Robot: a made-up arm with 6 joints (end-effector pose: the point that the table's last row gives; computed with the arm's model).
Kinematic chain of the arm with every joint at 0, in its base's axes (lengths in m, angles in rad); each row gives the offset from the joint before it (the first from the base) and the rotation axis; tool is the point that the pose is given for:
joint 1: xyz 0 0 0.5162 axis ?
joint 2: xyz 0 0 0 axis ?
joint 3: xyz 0 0 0.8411 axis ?
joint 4: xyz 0 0 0 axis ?
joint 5: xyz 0.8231 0 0 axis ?
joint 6: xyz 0 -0.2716 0 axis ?
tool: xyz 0 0 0
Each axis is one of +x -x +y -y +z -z.
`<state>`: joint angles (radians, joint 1 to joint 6).
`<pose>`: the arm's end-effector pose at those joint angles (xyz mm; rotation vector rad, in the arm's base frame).
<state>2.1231 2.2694 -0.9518 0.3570 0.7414 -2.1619</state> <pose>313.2 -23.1 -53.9 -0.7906 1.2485 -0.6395</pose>
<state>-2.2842 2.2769 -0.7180 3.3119 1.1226 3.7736</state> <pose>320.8 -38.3 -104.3 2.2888 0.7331 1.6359</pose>
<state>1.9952 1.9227 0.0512 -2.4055 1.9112 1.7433</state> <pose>-336.4 255.7 -505.9 -1.9884 -0.0613 -0.7457</pose>
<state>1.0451 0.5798 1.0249 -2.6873 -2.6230 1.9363</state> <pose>418.7 1208.0 1466.7 -0.7692 1.6882 -1.7823</pose>
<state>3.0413 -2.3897 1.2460 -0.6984 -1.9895 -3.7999</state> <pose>1395.8 68.6 -334.7 0.6725 -1.6730 -0.3016</pose>
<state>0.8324 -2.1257 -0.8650 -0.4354 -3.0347 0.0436</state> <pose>-56.6 -428.0 821.9 -1.0345 1.5490 1.0456</pose>
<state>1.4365 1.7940 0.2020 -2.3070 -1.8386 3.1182</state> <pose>-100.2 620.6 -488.6 0.3082 -0.0897 2.2569</pose>
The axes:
joint 1: +z
joint 2: +y
joint 3: -y
joint 4: -x
joint 5: -y
joint 6: -x

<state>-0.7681 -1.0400 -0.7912 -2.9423 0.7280 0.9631</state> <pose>246.6 132.0 1092.5 1.9777 -0.6137 -1.0394</pose>
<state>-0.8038 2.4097 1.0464 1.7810 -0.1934 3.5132</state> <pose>728.9 -674.6 -860.2 1.1774 0.8090 -1.4555</pose>
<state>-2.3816 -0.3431 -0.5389 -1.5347 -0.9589 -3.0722</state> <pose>-348.6 -317.8 881.9 -1.1289 1.1177 -1.0166</pose>
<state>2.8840 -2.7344 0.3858 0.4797 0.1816 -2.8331</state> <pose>1181.8 -62.2 -363.8 -0.7602 0.2658 -0.2679</pose>
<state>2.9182 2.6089 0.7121 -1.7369 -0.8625 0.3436</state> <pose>78.0 -63.8 -902.3 -1.6414 1.8846 0.5436</pose>
